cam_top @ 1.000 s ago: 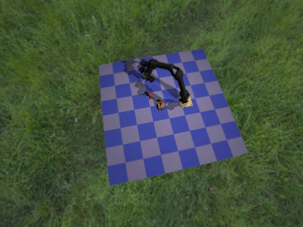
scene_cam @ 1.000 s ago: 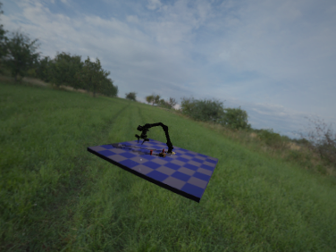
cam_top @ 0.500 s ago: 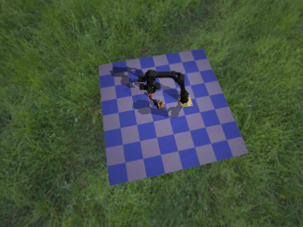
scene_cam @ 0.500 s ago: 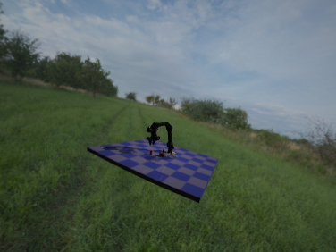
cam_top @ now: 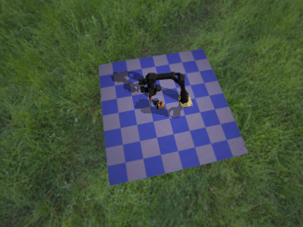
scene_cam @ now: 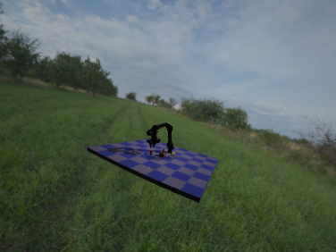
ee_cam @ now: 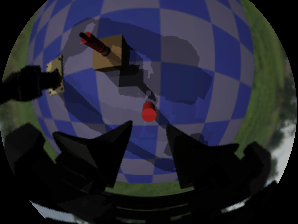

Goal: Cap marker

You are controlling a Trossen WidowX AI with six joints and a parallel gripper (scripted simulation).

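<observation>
The red cap lies 6 cm below my gripper tip.
</observation>
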